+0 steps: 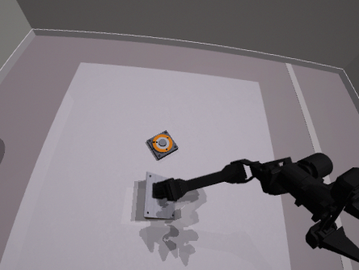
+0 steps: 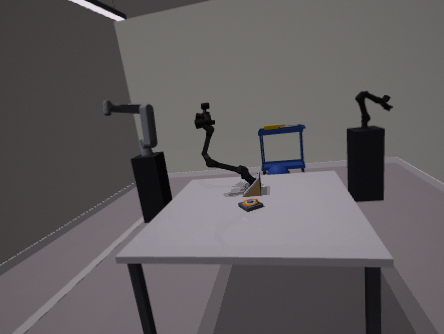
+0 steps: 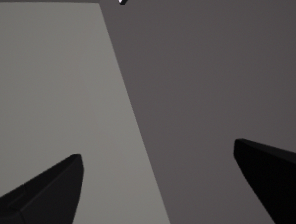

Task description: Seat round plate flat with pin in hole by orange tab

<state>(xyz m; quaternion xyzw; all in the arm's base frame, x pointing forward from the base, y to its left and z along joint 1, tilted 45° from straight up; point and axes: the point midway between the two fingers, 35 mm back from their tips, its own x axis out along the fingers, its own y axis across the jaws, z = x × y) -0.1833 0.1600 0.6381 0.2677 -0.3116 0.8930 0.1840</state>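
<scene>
Now: the square base 480 mm ahead of my gripper tip, 330 mm to the left of it and 650 mm below it.
</scene>
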